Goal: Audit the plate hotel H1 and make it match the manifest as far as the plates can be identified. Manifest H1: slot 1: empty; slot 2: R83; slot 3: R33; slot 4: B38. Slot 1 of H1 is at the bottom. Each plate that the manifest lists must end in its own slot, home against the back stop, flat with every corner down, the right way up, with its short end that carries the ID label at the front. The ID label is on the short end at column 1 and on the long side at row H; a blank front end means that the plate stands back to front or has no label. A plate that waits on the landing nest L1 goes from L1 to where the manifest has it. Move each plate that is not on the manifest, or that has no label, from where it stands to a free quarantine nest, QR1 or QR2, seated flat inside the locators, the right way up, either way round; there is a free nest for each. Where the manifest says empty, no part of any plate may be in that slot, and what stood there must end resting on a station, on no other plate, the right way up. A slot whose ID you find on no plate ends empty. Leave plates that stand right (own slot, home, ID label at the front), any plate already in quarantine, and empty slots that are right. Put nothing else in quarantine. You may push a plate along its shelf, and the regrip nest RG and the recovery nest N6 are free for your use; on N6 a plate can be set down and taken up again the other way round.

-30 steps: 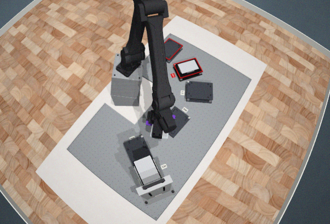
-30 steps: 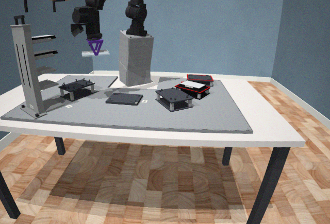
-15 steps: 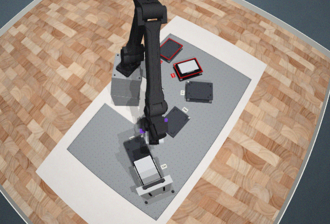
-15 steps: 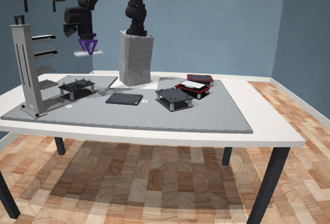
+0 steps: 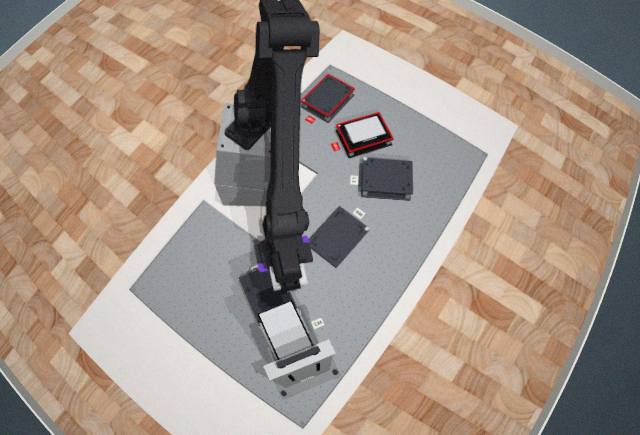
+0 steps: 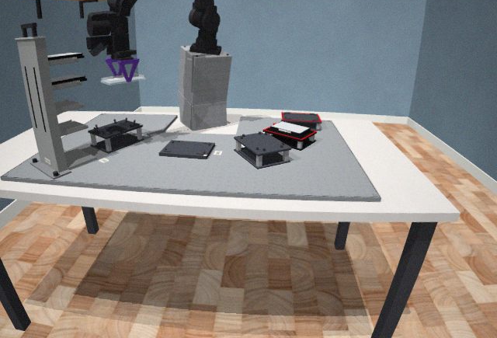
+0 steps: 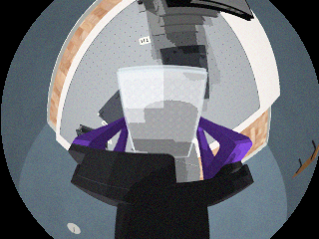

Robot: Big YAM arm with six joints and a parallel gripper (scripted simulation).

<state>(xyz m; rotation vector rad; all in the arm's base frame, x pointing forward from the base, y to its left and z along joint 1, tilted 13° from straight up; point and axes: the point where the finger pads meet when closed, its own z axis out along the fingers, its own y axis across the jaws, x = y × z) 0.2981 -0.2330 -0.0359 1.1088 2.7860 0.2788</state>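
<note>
Now: hand 30 mm past the regrip nest RG, 60 mm to the left of it and 190 mm above it. The rest, counted from my hand: plate hotel H1: 190 mm ahead, 200 mm to the right, 50 mm below; flat pad N6: 20 mm ahead, 220 mm to the left, 240 mm below; white plate: right at my hand.
</note>
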